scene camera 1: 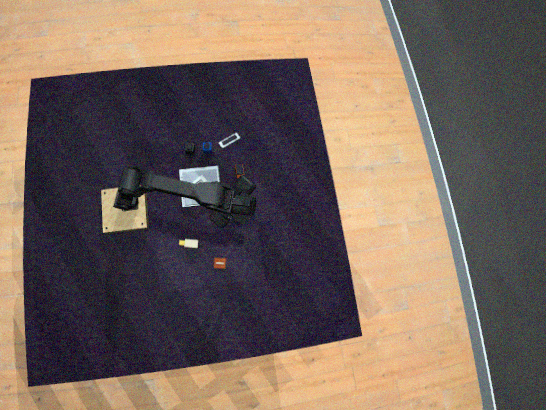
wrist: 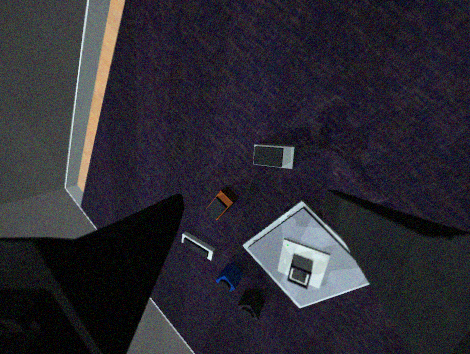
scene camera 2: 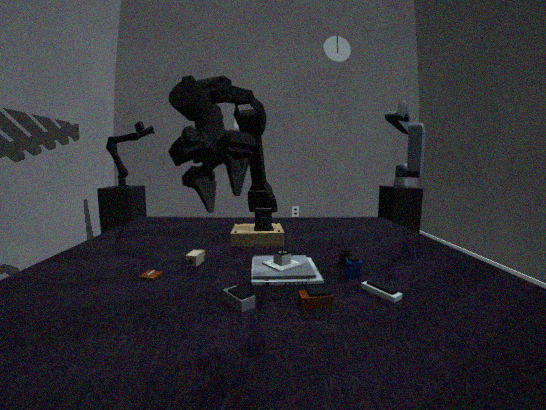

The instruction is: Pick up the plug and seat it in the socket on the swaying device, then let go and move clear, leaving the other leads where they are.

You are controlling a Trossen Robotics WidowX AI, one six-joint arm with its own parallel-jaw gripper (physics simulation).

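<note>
A cream block with a yellow end (scene camera 1: 191,243) (scene camera 2: 195,257), which looks like the plug, lies on the dark mat. The device is a grey-and-white plate (scene camera 2: 260,273) (wrist: 306,220). It carries a white pad with a small dark-topped socket (scene camera 2: 282,258) (wrist: 299,276); in scene camera 1 the arm covers the socket. My gripper (scene camera 1: 232,203) (scene camera 2: 223,202) (wrist: 253,198) is open and empty, high above the mat, with its fingers pointing down. It is apart from the cream block, which does not show in the wrist view.
An orange piece (scene camera 2: 316,300) (wrist: 223,198), a grey piece (scene camera 2: 242,300) (wrist: 288,157), a white frame (scene camera 1: 220,145), a blue piece (scene camera 1: 207,146) (scene camera 2: 353,269) and a black piece (scene camera 1: 190,147) (wrist: 252,300) lie around the device. A flat orange-red piece (scene camera 1: 220,266) lies near the cream block.
</note>
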